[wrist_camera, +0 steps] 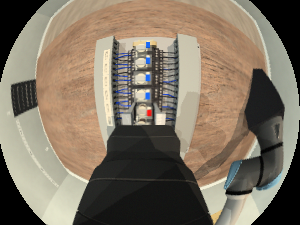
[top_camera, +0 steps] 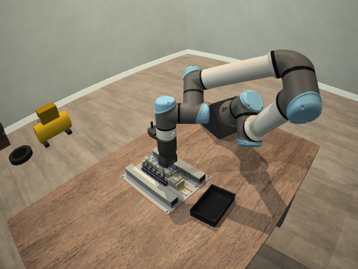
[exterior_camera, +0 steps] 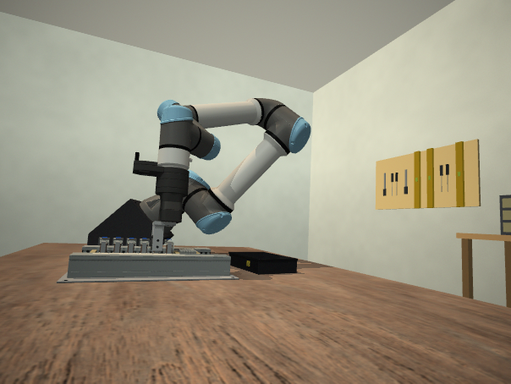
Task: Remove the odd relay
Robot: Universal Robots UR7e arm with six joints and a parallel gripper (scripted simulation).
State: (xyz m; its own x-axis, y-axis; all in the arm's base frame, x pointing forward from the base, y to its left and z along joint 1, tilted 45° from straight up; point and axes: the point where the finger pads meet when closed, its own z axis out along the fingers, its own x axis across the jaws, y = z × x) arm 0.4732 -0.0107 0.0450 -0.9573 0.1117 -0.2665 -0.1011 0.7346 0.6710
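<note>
The red-button relay is 1 cm below my hand. Also, from my hand: grey relay panel: 1 cm to the right, 4 cm below; then black parts tray: 3 cm behind, 26 cm to the left, 4 cm below.
</note>
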